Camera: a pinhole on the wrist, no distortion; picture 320 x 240 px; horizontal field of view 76.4 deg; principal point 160.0 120.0 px. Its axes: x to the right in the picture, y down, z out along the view. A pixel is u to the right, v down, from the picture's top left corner.
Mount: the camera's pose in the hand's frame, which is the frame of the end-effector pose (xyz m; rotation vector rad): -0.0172 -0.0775 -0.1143 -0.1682 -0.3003 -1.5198
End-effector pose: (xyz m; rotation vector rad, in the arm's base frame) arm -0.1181 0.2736 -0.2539 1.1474 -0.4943 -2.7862
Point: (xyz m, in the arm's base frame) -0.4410 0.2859 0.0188
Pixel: 159 162
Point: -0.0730 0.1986 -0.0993
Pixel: 32 47
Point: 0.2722 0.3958 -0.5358
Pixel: behind the camera
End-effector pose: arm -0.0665 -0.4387 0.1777 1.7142 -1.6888 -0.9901
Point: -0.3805 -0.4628 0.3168
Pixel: 10 163
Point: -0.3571 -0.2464 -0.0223
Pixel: 187 84
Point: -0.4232 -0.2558 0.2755
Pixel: 57 71
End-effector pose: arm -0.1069 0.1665 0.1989 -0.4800 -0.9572 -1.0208
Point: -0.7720 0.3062 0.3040
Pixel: outside the picture
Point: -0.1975 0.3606 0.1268
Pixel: 155 25
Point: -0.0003 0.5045 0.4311
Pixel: 79 167
